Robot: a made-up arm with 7 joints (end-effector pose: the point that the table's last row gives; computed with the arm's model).
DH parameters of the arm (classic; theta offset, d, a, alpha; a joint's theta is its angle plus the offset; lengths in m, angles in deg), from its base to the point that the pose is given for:
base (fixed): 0 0.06 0 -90
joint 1: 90 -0.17 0.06 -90
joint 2: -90 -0.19 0.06 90
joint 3: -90 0.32 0.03 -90
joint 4: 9.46 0 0.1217 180
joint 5: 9.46 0.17 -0.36 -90
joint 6: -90 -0.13 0.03 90
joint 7: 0 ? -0.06 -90
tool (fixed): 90 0.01 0 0
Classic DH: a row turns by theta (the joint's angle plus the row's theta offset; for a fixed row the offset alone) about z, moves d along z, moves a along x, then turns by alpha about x.
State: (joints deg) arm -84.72 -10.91 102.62 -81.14 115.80 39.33 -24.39
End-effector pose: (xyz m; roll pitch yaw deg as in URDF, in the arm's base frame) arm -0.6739 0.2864 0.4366 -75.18 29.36 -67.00
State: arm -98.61 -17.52 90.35 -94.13 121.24 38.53 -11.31
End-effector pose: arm -0.8917 -0.0027 0.3475 -72.86 31.23 -33.79
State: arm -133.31 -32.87 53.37 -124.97 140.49 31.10 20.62
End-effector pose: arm -0.6521 -0.8128 -0.1628 -100.19 -3.80 42.68
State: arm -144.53 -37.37 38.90 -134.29 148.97 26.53 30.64
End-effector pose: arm -0.3302 -0.9202 -0.2567 -121.29 -14.95 69.89
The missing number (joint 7, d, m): 0.13
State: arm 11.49 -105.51 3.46 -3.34 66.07 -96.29 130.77
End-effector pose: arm 0.3650 -0.0469 -0.0016 145.06 66.42 114.25
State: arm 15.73 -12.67 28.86 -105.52 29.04 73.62 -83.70
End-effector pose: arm 0.6374 -0.2699 0.0395 -47.42 -31.23 127.04
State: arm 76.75 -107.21 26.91 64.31 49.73 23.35 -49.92
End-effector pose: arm -0.4532 -0.3110 0.0401 156.48 24.55 -0.18
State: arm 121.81 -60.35 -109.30 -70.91 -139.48 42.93 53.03
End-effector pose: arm 0.5386 -0.6793 -0.3159 -108.26 4.28 159.08
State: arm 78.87 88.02 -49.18 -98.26 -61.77 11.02 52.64
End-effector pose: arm -0.2166 -0.1531 0.1361 -121.54 33.58 42.89
